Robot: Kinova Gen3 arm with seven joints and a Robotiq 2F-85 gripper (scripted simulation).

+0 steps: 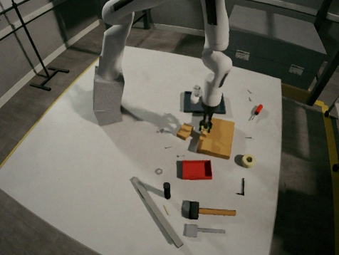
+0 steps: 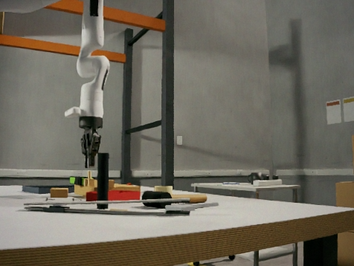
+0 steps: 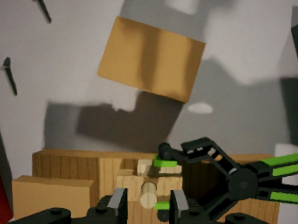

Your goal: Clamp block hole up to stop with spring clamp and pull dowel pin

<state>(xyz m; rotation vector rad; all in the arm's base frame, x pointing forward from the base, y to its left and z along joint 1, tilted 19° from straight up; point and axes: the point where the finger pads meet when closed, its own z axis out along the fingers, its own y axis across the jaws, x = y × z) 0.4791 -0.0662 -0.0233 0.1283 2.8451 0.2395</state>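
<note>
My hand is 5 cm above the dowel pin. Round my hand: pale wooden block: 7 cm below; then wooden bench board: 8 cm below, 6 cm ahead; then tan wooden block: 9 cm below, 9 cm behind, 1 cm to the left.
</note>
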